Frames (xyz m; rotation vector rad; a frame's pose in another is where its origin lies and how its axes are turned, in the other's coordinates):
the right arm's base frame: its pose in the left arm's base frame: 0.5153 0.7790 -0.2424 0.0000 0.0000 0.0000
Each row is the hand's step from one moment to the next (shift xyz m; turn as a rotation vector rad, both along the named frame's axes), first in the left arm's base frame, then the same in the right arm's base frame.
Working: the left arm's base frame: its pose in the right arm's base frame: -0.5153 -0.7790 0.2424 0.0000 0.0000 0.0000

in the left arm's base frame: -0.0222 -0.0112 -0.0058 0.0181 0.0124 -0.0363
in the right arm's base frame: -0.0222 -0.0112 -0.0058 0.0181 0.0124 -0.0363
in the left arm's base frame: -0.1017 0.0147 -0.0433 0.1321 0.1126 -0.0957
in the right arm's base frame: -0.1017 0.0147 -0.0433 0.1321 0.1126 -0.0957
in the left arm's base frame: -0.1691 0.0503 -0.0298 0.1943 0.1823 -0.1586
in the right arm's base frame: -0.1691 0.0503 -0.0298 0.1943 0.1823 -0.1586
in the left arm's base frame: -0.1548 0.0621 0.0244 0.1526 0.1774 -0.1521
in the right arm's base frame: -0.1548 0.0621 0.0244 0.1526 0.1774 -0.1521
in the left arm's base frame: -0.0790 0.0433 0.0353 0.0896 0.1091 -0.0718
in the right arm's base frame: -0.0790 0.0433 0.0353 0.0896 0.1091 -0.0718
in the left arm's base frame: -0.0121 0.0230 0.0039 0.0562 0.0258 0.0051
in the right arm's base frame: -0.0121 0.0230 0.0039 0.0562 0.0258 0.0051
